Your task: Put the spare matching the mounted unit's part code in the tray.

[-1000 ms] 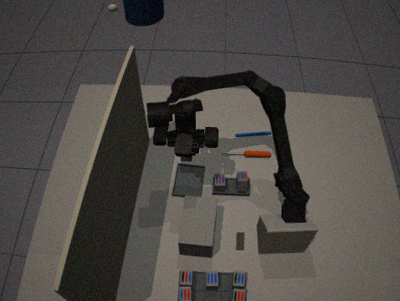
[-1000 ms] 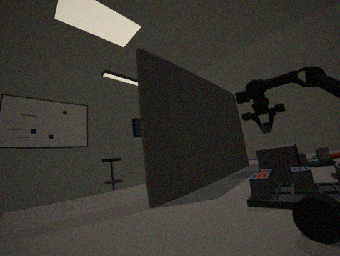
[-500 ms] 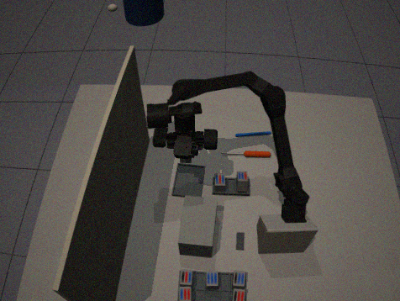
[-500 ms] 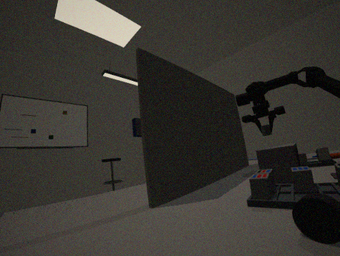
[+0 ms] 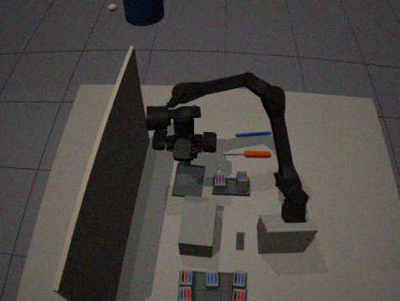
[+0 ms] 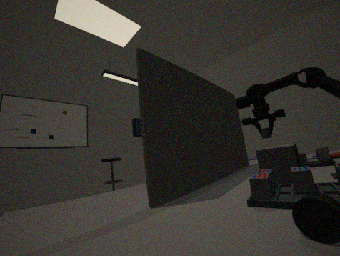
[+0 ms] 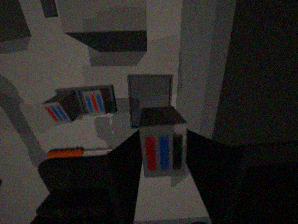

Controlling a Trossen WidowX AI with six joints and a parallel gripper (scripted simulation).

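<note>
Right now the flat grey tray is 1 cm behind my gripper tip and 14 cm below it. Also, from my gripper tip: rack (15 cm behind, 2 cm to the left, 14 cm below); mounted unit (4 cm behind, 20 cm to the left, 9 cm below); grey spare (2 cm above).
</note>
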